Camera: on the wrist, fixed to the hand. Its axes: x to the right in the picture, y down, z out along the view.
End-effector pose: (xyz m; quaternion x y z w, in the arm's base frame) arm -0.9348 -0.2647 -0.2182 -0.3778 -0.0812 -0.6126 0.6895
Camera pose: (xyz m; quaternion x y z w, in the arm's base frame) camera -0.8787 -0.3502 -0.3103 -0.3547 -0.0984 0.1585 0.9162
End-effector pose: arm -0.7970 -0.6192 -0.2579 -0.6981 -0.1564 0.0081 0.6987
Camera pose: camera -0.7293 -0.7059 -0.3406 -0.4516 0.1688 0.6844 0.5470
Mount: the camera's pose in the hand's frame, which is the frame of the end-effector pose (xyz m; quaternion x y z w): 0.0273 0.0927 -0.0980 0.1747 -0.2706 0.6622 0.6766
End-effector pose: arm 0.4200 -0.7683 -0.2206 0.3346 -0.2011 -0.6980 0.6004
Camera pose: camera 0.5531 -0.8014 -0.2316 0.0092 -0.6420 -0.1301 0.7555
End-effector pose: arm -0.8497 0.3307 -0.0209 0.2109 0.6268 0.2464 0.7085
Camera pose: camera -0.9522 0.4197 0.0017 0.7482 0.1358 0.4693 0.4490
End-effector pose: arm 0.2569 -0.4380 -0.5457 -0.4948 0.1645 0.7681 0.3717
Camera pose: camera 0.2450 -0.5497 -0.6252 -0.0469 -0.4725 -0.8710 0.1262
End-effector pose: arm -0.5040 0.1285 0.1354 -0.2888 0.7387 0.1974 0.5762
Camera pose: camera -0.6415 0.1319 0.1305 0.4478 0.5696 0.4642 0.5095
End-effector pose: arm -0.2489 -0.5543 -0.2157 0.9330 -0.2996 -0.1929 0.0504
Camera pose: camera -0.2403 -0.6478 -0.1151 -0.3895 0.8679 0.2973 0.0822
